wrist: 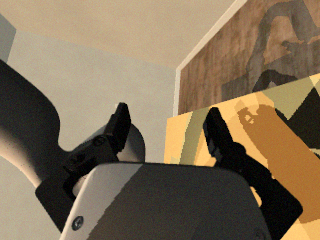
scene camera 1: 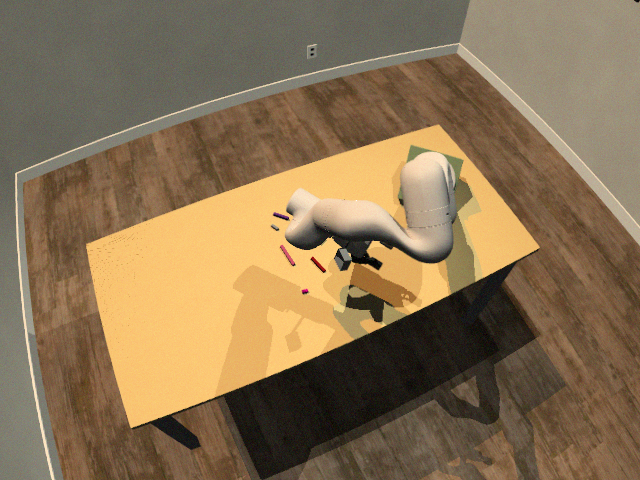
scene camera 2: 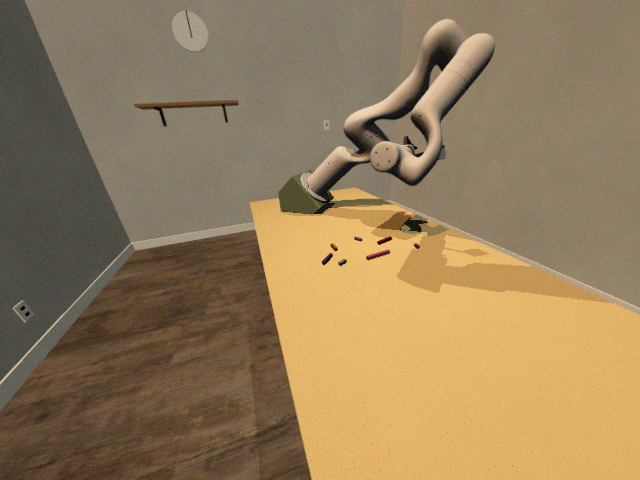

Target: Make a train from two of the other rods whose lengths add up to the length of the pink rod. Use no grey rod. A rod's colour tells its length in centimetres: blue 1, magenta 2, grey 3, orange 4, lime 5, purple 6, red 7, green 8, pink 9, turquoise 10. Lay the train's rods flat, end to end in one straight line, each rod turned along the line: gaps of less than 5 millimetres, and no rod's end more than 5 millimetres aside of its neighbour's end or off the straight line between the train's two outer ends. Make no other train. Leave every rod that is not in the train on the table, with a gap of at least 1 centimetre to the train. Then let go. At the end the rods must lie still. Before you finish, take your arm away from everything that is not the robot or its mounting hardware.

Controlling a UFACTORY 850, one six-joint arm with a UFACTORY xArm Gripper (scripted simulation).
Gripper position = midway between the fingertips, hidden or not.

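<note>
My gripper is there for me to see at (scene camera 1: 387, 256) and, in the wrist view, at (wrist: 167, 114).
</note>
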